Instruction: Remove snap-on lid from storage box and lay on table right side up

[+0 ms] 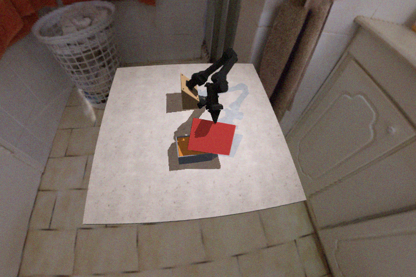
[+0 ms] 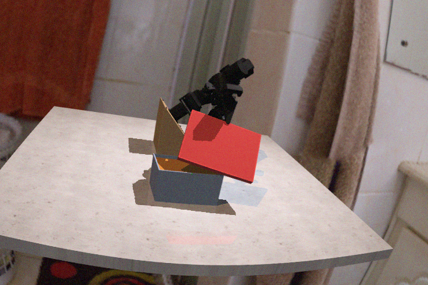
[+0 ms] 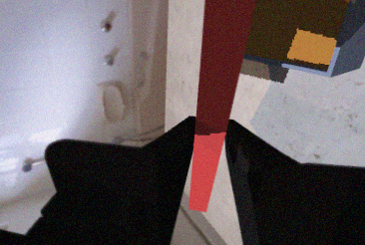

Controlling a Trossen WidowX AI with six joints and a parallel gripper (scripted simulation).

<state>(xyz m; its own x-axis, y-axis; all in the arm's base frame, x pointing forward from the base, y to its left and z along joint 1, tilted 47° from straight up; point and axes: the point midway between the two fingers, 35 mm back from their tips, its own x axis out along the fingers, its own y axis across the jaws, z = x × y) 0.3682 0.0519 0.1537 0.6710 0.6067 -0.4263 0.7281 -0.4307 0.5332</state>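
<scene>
Right now the red lid is 6 cm ahead of my gripper tip, 2 cm to the right of it and 5 cm below it. The rest, counted from my gripper tip: blue-grey storage box (7 cm ahead, 11 cm to the right, 18 cm below).
</scene>
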